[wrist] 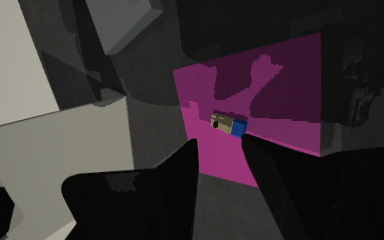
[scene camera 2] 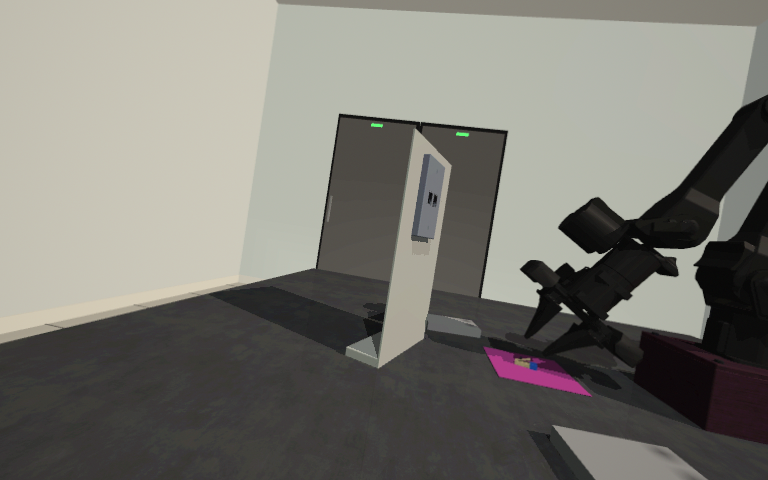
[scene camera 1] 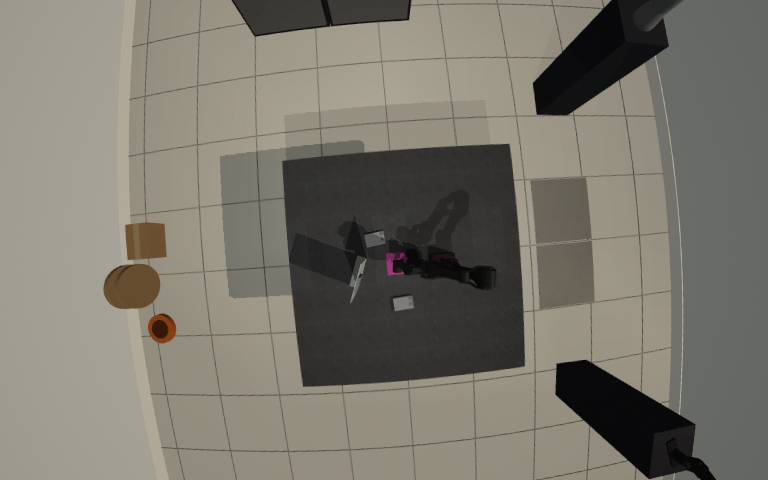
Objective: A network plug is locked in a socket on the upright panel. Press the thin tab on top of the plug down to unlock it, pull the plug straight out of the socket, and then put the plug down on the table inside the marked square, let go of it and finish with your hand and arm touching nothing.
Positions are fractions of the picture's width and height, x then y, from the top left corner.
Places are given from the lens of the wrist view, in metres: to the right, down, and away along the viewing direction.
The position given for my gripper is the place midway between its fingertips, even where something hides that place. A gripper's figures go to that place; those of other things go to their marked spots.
my gripper (wrist: 0.57, 0.59): 0.02, 0.02, 0.11
upright panel (wrist: 0.25, 0.57): -0.13, 0.02, 0.21
marked square (wrist: 0.72, 0.37): 0.06, -0.02, 0.11
The marked spots on the upright panel and the marked square are 0.22 m apart.
